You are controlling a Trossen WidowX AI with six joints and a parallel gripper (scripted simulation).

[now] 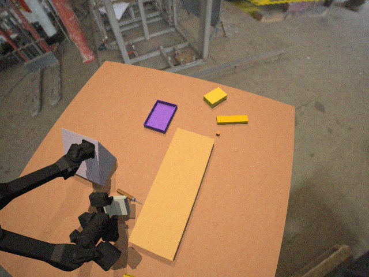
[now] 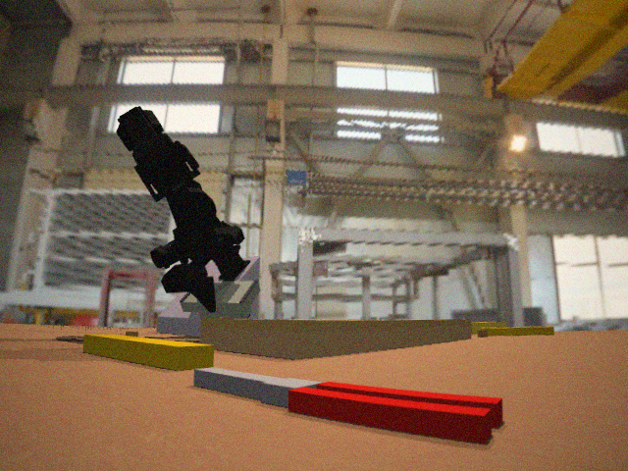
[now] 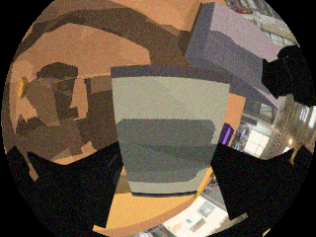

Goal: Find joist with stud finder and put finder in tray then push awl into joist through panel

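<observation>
Right now my gripper tip is 2 cm to the right of the stud finder, 2 cm above it and 1 cm short of it. The rest, counted from my gripper tip: yellow block 68 cm to the left, 20 cm ahead, 6 cm below; awl 6 cm below, 5 cm to the left, 3 cm ahead; purple tray 47 cm to the left, 6 cm below, 2 cm behind.
</observation>
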